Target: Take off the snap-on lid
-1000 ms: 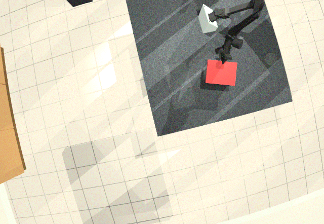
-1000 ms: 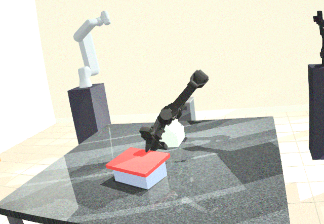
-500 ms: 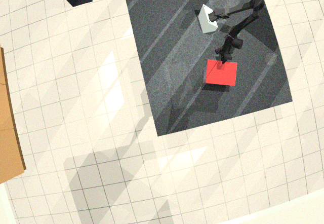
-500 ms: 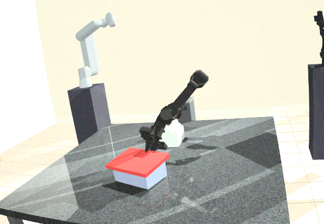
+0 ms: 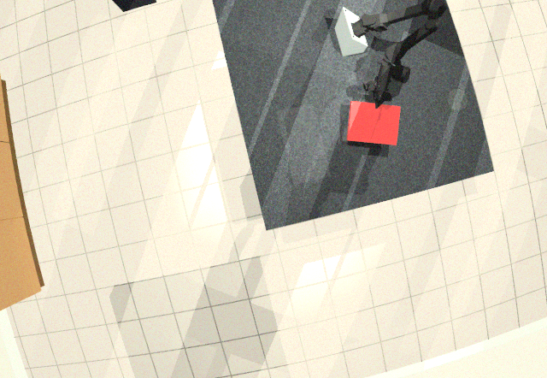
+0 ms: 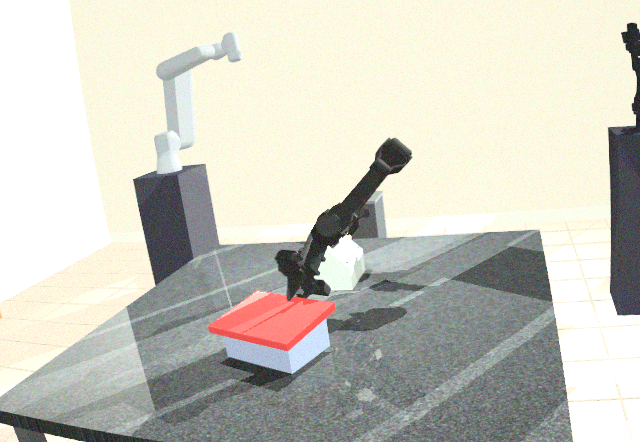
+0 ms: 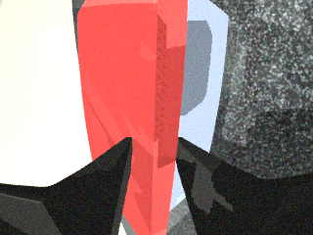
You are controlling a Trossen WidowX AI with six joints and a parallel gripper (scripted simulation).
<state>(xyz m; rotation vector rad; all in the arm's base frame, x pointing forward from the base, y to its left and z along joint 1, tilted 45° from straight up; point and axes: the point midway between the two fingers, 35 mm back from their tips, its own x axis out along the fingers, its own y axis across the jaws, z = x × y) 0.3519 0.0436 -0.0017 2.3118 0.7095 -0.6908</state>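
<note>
Now: gripper tip 8 cm short of the red lid and 2 cm to the left of it. Round my gripper tip: storage box (7 cm ahead, 2 cm to the right, 5 cm below).
</note>
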